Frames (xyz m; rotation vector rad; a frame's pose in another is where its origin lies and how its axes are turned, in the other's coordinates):
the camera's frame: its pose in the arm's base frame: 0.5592 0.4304 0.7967 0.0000 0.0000 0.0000
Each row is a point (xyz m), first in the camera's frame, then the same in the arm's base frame.
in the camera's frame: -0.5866 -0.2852 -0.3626
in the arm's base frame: -0.0274 0.1452 0.4341
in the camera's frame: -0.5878 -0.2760 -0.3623
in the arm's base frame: -0.0286 0.1544 0.4344
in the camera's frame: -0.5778 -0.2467 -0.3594
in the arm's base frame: -0.0186 0.1837 0.4373
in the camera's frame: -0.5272 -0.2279 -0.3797
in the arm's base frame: 0.0320 0.2025 0.4170
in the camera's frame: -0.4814 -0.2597 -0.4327
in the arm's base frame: 0.0778 0.1707 0.3640
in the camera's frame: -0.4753 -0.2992 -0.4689
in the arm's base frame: 0.0839 0.1312 0.3278
